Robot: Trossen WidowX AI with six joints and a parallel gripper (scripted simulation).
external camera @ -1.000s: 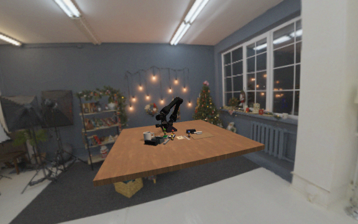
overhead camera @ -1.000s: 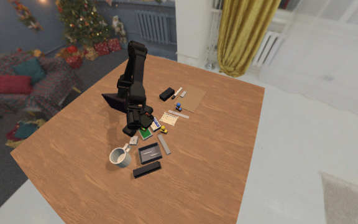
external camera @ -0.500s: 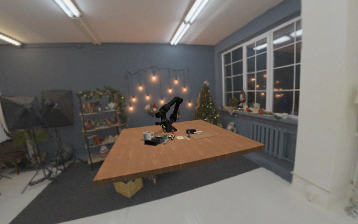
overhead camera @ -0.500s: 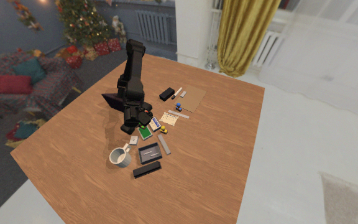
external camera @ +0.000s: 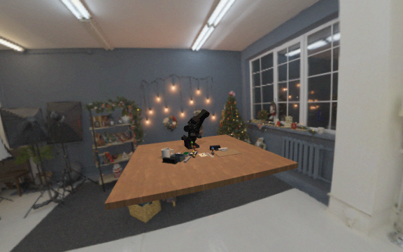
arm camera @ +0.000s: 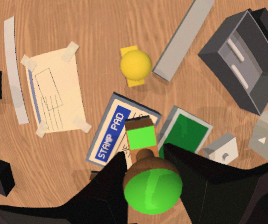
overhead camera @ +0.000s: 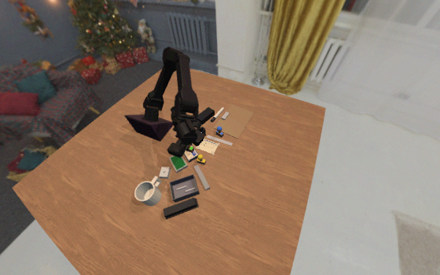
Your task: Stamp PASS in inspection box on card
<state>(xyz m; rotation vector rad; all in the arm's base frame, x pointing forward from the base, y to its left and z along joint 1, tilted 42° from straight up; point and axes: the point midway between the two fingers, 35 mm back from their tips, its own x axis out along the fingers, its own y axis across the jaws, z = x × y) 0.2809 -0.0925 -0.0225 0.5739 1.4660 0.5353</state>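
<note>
The card lies 100 mm below my gripper tip, 90 mm to the left of it and 40 mm ahead of it. Round my gripper tip: yellow stamp (70 mm below, 60 mm ahead, 10 mm to the right); green-knobbed PASS stamp (right at my gripper tip); stamp pad box (80 mm below, 20 mm to the left, 20 mm behind).
</note>
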